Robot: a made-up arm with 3 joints.
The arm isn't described. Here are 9 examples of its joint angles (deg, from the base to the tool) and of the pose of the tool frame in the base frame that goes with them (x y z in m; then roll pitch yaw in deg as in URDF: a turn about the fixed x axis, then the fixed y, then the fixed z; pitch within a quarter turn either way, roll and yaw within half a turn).
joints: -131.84 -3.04 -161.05
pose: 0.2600 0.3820 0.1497 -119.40 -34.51 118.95
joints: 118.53 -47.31 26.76
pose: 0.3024 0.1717 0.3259 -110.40 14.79 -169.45
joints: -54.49 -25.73 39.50
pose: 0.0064 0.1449 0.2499 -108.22 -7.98 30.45
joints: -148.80 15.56 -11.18
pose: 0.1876 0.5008 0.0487 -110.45 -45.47 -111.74
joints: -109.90 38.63 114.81
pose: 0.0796 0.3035 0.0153 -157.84 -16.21 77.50
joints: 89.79 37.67 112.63
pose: 0.3384 0.1025 0.0174 -157.68 -17.87 -84.68
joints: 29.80 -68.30 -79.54
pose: 0.0279 0.1719 0.3586 167.21 -16.52 28.21
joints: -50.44 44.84 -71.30
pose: -0.0984 0.2130 -0.1099 -67.56 -27.45 -91.45
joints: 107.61 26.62 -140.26
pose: 0.3853 0.0059 0.0327 -106.62 -7.69 17.92
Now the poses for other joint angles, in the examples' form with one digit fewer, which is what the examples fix.
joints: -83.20 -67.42 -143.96
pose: 0.280 0.329 0.270 129.4 -70.9 -82.1
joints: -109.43 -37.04 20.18
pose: 0.086 0.309 0.303 -115.7 5.2 -42.2
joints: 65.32 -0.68 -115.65
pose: 0.214 -0.101 0.143 -119.6 -31.9 1.9
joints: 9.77 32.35 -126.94
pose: -0.014 -0.005 -0.002 -98.0 -6.1 -68.7
